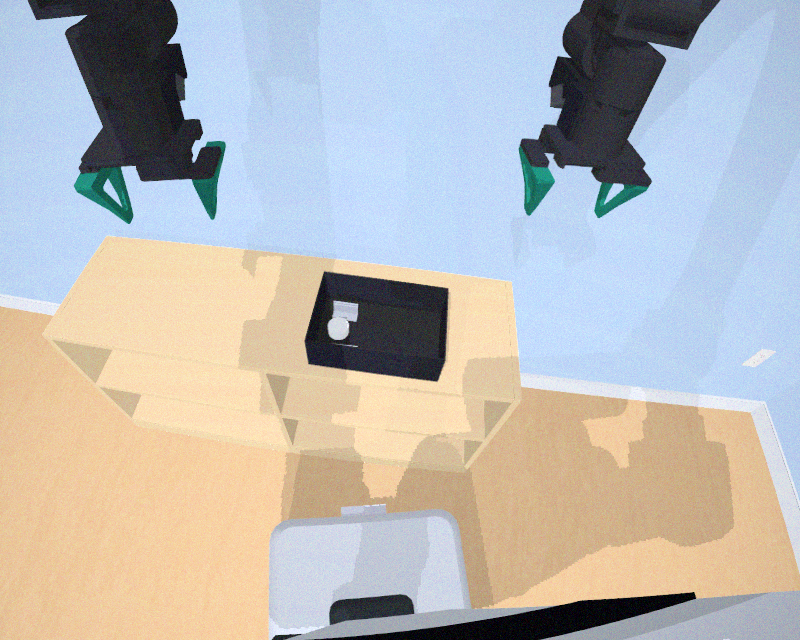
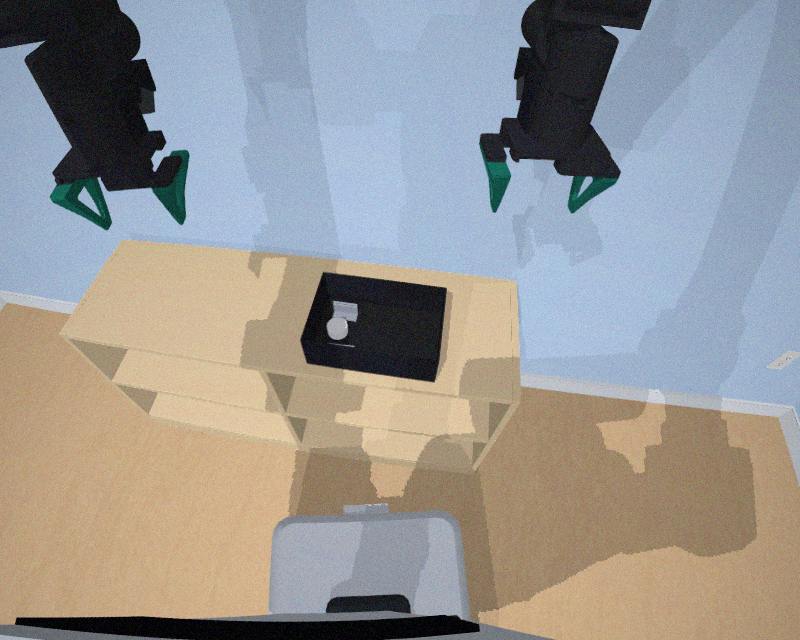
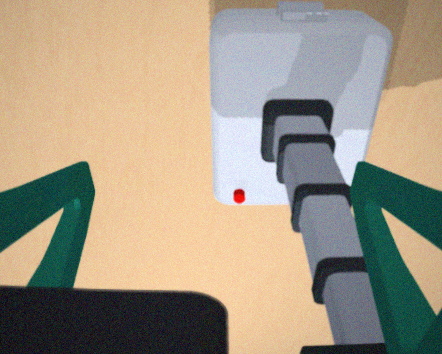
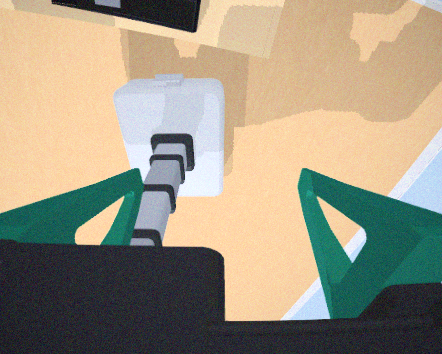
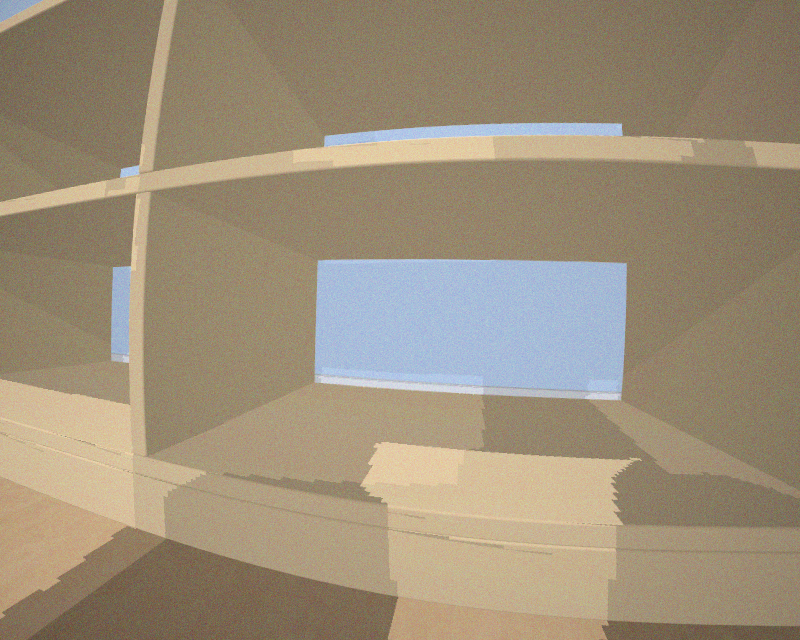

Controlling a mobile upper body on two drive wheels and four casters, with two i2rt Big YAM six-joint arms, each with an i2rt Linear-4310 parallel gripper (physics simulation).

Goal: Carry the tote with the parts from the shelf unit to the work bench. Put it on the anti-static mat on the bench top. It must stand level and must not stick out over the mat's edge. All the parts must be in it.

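Frame: origin at the left arm's base, x ahead, y left, z up, level; centimetres.
Seen in the pictures: left gripper, between the fingertips: (image 1: pixel 171 218) (image 2: pixel 145 224) (image 3: pixel 222 176); right gripper, between the fingertips: (image 1: pixel 562 213) (image 2: pixel 532 209) (image 4: pixel 220 177).
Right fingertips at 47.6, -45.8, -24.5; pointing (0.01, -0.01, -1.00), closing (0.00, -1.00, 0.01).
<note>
Offsets run from my right fingertips to a thing's top centre, as dx, dy, dz.
A black open tote {+19.3, +18.3, -45.5} (image 1: pixel 373 363) (image 2: pixel 370 365) (image 4: pixel 160 15) stands on the top board of the pale wooden shelf unit (image 1: pixel 180 293) (image 2: pixel 186 293) (image 5: pixel 413 150), right of its middle. A white round part {+21.2, +27.9, -52.8} (image 1: pixel 338 328) (image 2: pixel 337 328) and a pale grey block {+25.7, +26.1, -51.2} (image 1: pixel 345 310) (image 2: pixel 345 310) lie at the tote's left end; a thin pale edge shows near its front wall. My left gripper (image 1: pixel 172 218) (image 2: pixel 145 225) (image 3: pixel 222 176) is open and empty, left of the tote. My right gripper (image 1: pixel 563 214) (image 2: pixel 533 211) (image 4: pixel 220 177) is open and empty, right of it. The bench and mat do not show.
My grey-white base (image 1: pixel 306 567) (image 2: pixel 306 567) (image 3: pixel 245 65) (image 4: pixel 145 110) stands in front of the shelf unit, with a small gap between. A blue wall (image 1: pixel 413 133) (image 2: pixel 373 166) rises behind the unit. White skirting (image 1: pixel 667 398) runs along the floor at the right.
</note>
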